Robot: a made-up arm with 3 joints.
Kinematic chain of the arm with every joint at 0, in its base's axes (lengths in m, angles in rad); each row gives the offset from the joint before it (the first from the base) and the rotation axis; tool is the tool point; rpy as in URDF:
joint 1: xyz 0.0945 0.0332 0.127 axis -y
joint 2: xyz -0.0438 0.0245 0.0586 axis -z
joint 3: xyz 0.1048 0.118 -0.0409 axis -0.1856 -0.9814 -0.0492
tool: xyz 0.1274 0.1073 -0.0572 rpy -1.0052 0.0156 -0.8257
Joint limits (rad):
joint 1: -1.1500..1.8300
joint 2: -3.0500..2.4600
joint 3: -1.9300..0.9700
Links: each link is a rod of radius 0.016 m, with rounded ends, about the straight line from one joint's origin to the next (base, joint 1, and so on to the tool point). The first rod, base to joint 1, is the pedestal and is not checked.
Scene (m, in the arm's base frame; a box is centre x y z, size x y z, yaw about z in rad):
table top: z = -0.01
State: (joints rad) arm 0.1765 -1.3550 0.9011
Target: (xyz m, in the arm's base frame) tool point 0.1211 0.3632 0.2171
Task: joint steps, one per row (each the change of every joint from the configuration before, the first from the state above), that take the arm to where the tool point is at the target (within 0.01 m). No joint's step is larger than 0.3 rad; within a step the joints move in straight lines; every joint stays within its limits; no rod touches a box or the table.
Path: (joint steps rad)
1: 0.1390 0.2929 -0.0205
2: 0.1389 0.2929 -0.0204
3: 0.1390 0.2929 -0.0205

